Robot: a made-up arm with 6 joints. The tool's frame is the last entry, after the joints. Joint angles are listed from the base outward.
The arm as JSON. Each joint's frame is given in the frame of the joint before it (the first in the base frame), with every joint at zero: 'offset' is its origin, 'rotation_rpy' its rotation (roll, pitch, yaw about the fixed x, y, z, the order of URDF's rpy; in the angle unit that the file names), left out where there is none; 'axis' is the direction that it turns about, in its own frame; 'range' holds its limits. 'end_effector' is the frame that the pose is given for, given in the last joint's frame.
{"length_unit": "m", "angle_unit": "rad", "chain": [
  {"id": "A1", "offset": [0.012, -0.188, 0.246], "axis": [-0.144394, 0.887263, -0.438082], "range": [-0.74, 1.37]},
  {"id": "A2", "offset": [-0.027, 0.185, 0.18], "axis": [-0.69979, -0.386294, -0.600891], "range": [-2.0, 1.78]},
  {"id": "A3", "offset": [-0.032, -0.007, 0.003], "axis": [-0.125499, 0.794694, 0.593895], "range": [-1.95, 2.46]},
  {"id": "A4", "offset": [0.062, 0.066, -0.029], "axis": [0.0, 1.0, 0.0], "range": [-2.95, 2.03]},
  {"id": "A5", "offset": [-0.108, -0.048, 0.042], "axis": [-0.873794, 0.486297, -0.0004], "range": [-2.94, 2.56]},
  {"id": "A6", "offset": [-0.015, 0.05, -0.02], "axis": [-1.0, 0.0, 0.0], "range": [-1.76, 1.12]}
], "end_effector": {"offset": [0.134, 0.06, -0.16], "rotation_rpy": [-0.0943, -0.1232, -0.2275]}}
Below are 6 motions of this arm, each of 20 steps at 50 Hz.
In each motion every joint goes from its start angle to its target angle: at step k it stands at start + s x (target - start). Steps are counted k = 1, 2, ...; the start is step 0. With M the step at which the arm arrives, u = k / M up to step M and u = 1 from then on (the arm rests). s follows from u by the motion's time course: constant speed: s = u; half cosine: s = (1 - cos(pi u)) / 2; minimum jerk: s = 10 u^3 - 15 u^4 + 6 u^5.
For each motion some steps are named. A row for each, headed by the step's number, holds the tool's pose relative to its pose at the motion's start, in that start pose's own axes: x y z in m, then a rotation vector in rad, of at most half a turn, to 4 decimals.
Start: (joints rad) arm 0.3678 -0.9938 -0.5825 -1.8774 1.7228 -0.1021
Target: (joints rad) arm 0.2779 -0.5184 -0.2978 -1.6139 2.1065 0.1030
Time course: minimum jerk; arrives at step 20
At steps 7, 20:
7: 0.0115 -0.0282 -0.0181 -0.1220 -0.0786 0.0525
20: 0.0827 -0.1421 -0.0539 -0.5986 -0.3653 0.1206

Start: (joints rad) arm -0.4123 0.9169 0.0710 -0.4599 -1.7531 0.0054
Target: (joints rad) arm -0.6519 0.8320 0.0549 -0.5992 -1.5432 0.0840
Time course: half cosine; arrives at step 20
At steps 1, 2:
1: -0.0001 0.0001 0.0004 0.0001 -0.0008 0.0011
2: -0.0005 0.0005 0.0016 0.0005 -0.0032 0.0043

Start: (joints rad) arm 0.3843 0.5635 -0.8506 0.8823 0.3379 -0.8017
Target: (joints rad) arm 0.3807 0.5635 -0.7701 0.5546 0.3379 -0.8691
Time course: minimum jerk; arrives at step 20
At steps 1, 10, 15, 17, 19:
1: 0.0000 0.0000 0.0000 0.0001 -0.0003 0.0001
10: 0.0134 0.0061 -0.0017 0.0491 -0.1100 0.0601
15: 0.0226 0.0114 -0.0017 0.0889 -0.1945 0.1127
17: 0.0242 0.0124 -0.0016 0.0967 -0.2105 0.1234
19: 0.0248 0.0128 -0.0016 0.0993 -0.2158 0.1270

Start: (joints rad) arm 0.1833 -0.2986 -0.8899 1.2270 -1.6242 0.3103
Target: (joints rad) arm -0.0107 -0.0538 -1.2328 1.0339 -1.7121 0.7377
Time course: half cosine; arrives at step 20
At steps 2, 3, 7, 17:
2: -0.0016 -0.0004 0.0038 0.0058 -0.0109 0.0105
3: -0.0035 -0.0010 0.0085 0.0131 -0.0244 0.0232
7: -0.0175 -0.0072 0.0424 0.0688 -0.1245 0.1098
17: -0.0573 -0.0487 0.1432 0.2771 -0.4470 0.3031

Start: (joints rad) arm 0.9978 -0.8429 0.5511 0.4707 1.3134 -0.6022
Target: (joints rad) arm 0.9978 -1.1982 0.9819 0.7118 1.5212 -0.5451
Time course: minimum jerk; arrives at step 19
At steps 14, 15, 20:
14: -0.0041 -0.1748 -0.0180 -0.7816 -0.0413 0.4798
15: -0.0005 -0.1850 -0.0146 -0.8309 -0.0485 0.5025
20: 0.0048 -0.1977 -0.0093 -0.8947 -0.0584 0.5307

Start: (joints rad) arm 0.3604 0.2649 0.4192 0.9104 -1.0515 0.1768
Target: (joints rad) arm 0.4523 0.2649 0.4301 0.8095 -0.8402 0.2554
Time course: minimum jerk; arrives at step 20
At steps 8, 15, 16, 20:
8: 0.0005 -0.0094 -0.0103 -0.0848 0.0081 0.0140
15: 0.0017 -0.0288 -0.0263 -0.2394 0.0231 0.0410
16: 0.0018 -0.0305 -0.0274 -0.2516 0.0242 0.0433
20: 0.0019 -0.0326 -0.0287 -0.2670 0.0258 0.0461

